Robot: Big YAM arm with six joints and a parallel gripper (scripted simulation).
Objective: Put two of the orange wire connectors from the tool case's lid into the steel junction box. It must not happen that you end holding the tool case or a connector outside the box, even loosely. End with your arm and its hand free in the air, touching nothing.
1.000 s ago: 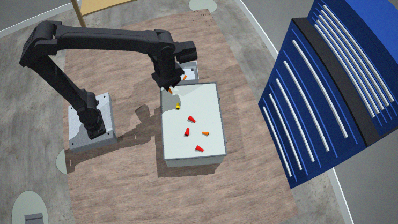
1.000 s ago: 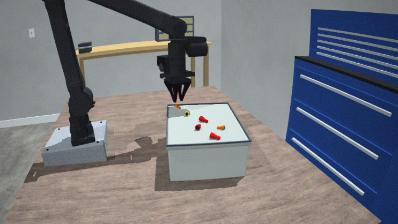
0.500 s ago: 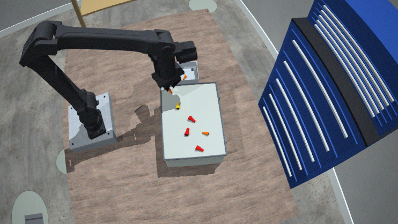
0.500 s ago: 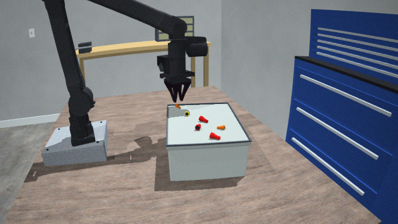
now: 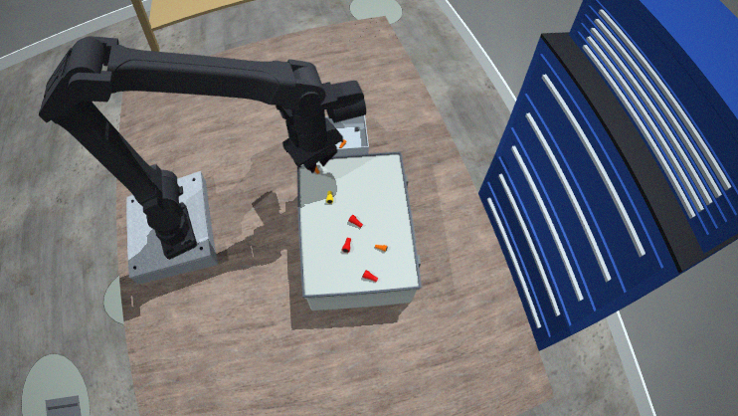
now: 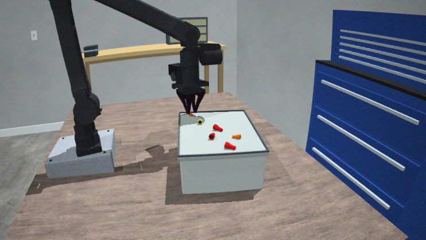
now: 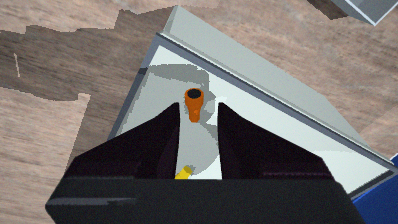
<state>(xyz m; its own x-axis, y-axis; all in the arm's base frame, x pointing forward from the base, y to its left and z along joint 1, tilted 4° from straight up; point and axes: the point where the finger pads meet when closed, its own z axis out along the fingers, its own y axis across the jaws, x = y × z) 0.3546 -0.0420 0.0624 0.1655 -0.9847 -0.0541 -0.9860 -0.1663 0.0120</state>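
Right now my hand is 130 mm above the junction box floor, 120 mm to the right of it and 120 mm short of it. The rest, counted from my hand: yellow wire connector 70 mm to the right, 10 mm below; then tool case 140 mm to the right, 50 mm below, 20 mm ahead.
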